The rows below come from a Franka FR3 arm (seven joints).
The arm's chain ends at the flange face. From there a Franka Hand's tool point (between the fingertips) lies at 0.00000 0.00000 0.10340 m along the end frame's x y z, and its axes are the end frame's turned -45 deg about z.
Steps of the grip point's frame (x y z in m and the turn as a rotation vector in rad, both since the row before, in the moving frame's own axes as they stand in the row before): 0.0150 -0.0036 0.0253 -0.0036 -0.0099 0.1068; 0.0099 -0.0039 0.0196 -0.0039 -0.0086 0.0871; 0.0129 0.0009 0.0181 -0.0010 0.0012 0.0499; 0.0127 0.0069 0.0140 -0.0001 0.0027 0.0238; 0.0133 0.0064 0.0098 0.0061 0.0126 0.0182; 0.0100 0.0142 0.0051 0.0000 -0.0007 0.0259; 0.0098 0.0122 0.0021 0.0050 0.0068 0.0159; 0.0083 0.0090 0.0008 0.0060 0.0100 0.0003; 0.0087 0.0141 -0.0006 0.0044 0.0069 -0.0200; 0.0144 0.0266 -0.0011 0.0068 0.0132 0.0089
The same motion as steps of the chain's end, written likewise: 0.0086 -0.0141 0.0253 -0.0095 -0.0045 0.1068; 0.0046 -0.0107 0.0196 -0.0088 -0.0033 0.0871; 0.0096 -0.0085 0.0181 0.0001 0.0016 0.0499; 0.0137 -0.0039 0.0140 0.0018 0.0020 0.0238; 0.0134 -0.0035 0.0098 0.0132 0.0046 0.0182; 0.0172 0.0029 0.0051 -0.0005 -0.0005 0.0259; 0.0154 0.0026 0.0021 0.0083 0.0013 0.0159; 0.0119 0.0017 0.0008 0.0113 0.0028 0.0003; 0.0159 0.0046 -0.0006 0.0080 0.0018 -0.0200; 0.0285 0.0101 -0.0011 0.0141 0.0045 0.0089
